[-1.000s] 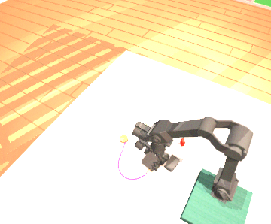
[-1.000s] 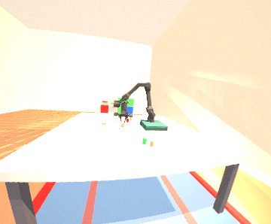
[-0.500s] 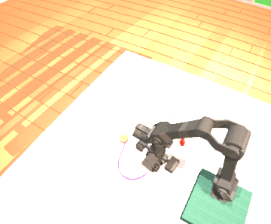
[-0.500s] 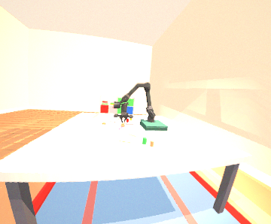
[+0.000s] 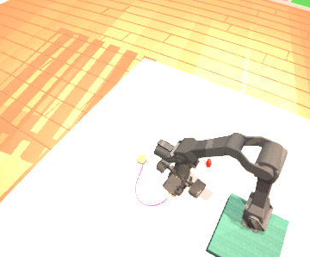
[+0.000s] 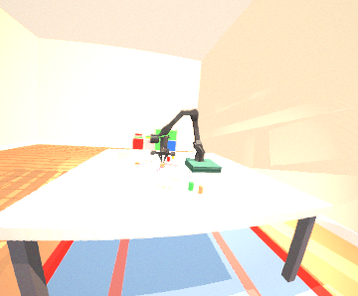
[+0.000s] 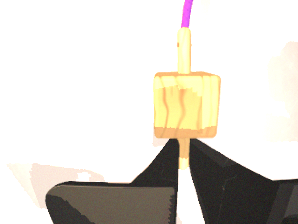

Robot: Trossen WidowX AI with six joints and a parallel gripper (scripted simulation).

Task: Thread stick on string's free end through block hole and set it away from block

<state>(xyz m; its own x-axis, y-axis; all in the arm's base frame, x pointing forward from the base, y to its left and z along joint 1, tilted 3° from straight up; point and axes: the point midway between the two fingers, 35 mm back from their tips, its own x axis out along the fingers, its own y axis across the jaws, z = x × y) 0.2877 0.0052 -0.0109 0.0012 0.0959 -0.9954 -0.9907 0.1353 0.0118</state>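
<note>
My gripper tip is 3 cm to the right of the wooden block and 1 cm below it. Also, from my gripper tip: round wooden button: 19 cm ahead, 3 cm to the right; red object: 6 cm behind, 15 cm to the right, 1 cm above; thin wooden stick: 1 cm ahead, 4 cm to the left, 1 cm above.
</note>
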